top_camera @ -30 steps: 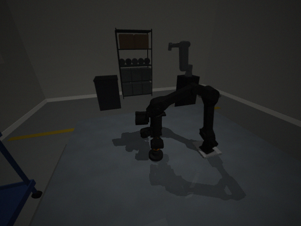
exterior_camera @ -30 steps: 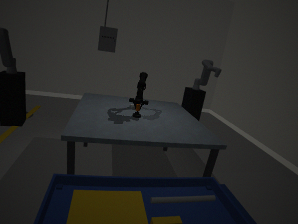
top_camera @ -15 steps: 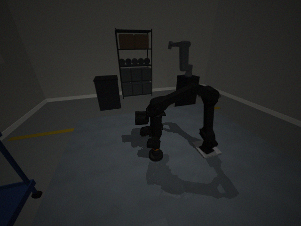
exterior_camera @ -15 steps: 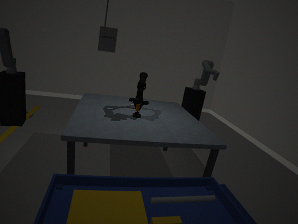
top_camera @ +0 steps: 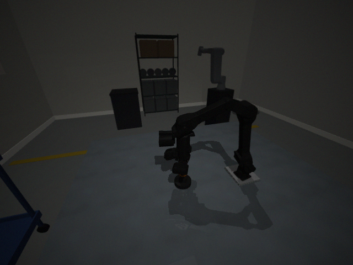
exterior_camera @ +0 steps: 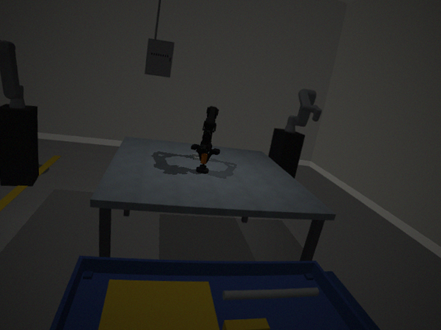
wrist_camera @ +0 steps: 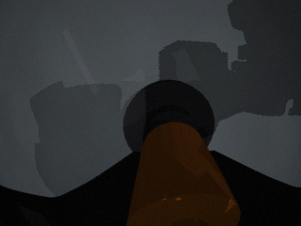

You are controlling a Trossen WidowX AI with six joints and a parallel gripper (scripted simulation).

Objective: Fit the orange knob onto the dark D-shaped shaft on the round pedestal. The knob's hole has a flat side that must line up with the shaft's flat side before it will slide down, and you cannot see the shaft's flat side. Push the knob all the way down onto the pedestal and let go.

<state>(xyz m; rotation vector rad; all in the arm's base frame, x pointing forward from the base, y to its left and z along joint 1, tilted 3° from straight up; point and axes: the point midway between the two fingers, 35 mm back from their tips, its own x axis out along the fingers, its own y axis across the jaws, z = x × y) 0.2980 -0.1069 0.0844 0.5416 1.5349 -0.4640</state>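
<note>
Right now the orange knob is 20 mm above my gripper tip. Round my gripper tip: dark round pedestal: 40 mm below.
</note>
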